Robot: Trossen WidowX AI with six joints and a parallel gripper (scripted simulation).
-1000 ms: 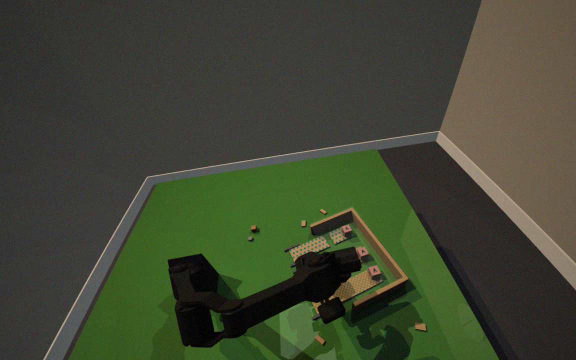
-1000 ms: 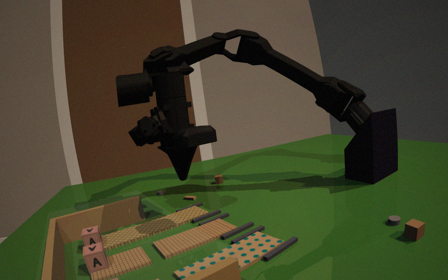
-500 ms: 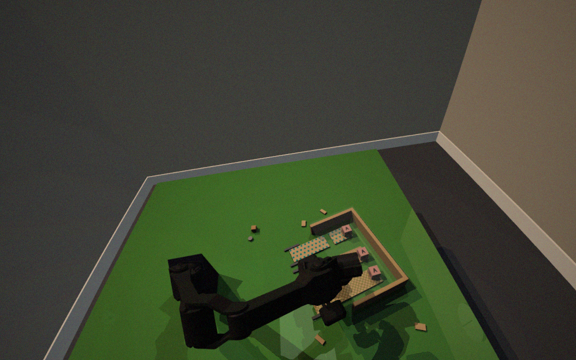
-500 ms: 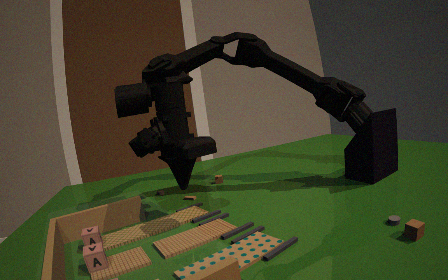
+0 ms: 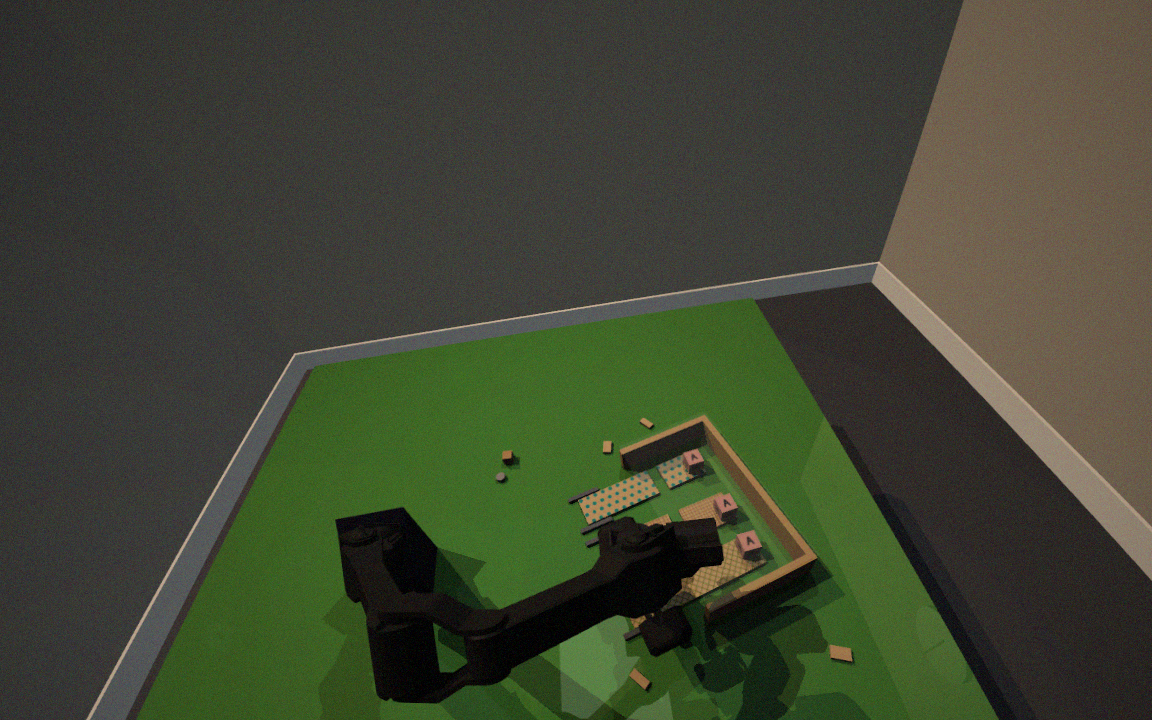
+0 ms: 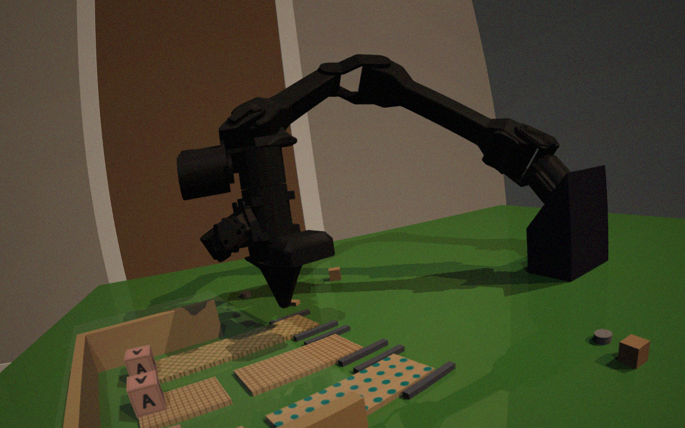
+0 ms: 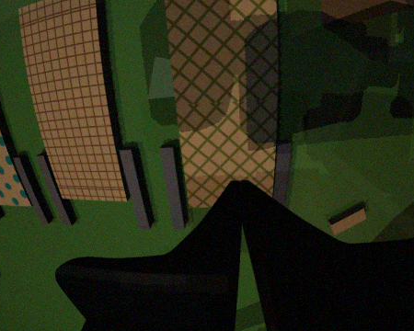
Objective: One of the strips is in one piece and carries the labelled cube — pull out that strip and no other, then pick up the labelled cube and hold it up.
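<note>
The cross-hatched strip lies 90 mm ahead of my gripper tip, 40 mm to the left of it and 30 mm below it.
</note>
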